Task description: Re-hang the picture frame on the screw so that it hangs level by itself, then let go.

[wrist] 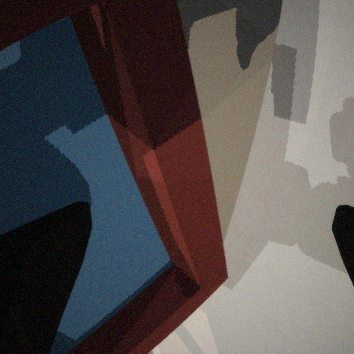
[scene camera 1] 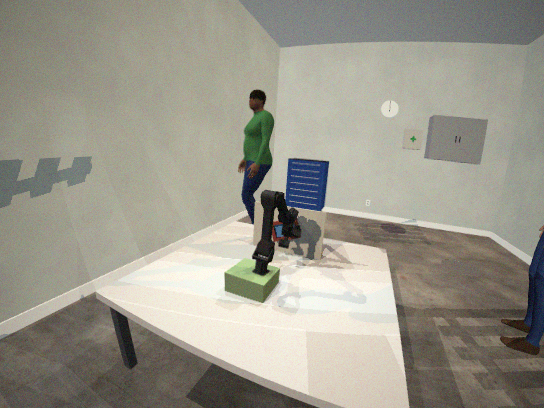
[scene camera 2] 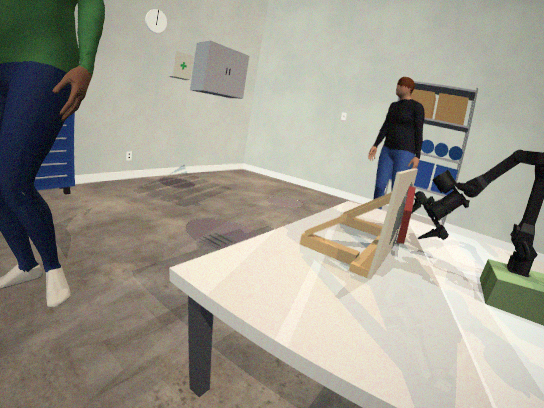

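Seen in the pictures: gripper, fingertip midpoint: [wrist: 218, 217] [scene camera 1: 285, 238] [scene camera 2: 411, 228]; arm's base, link origin: [scene camera 1: 260, 271] [scene camera 2: 517, 271].
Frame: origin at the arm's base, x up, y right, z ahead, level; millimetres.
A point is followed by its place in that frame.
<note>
The picture frame [scene camera 1: 276, 235] {z 411, x 27, y -139 mm} [scene camera 2: 406, 214] {z 398, x 96, y -182 mm} [wrist: 182, 197] {z 406, x 32, y -64 mm} is red with a blue picture and hangs against the front of an upright beige board [scene camera 1: 316, 227] {z 466, x 122, y 107 mm} [scene camera 2: 394, 220] {z 427, x 69, y -197 mm} at the table's far end. My gripper [scene camera 1: 289, 235] {z 392, x 29, y -64 mm} [scene camera 2: 421, 217] [wrist: 218, 217] {z 392, x 29, y -64 mm} is open and empty, with its fingers spread wide right in front of the frame. In the wrist view one finger lies over the blue picture and the other stands off to the right of the frame's edge. The arm hides most of the frame in scene camera 1. The screw is hidden. I cannot tell whether the frame hangs level.
The arm stands on a green block [scene camera 1: 251, 280] {z -102, x 7, y 15 mm}. Wooden braces [scene camera 2: 327, 245] {z 587, x -56, y -301 mm} prop the board from behind. A person in green [scene camera 1: 257, 154] walks behind the table near a blue drawer cabinet [scene camera 1: 307, 184]. A person in black [scene camera 2: 401, 138] stands by a shelf rack [scene camera 2: 466, 133].
</note>
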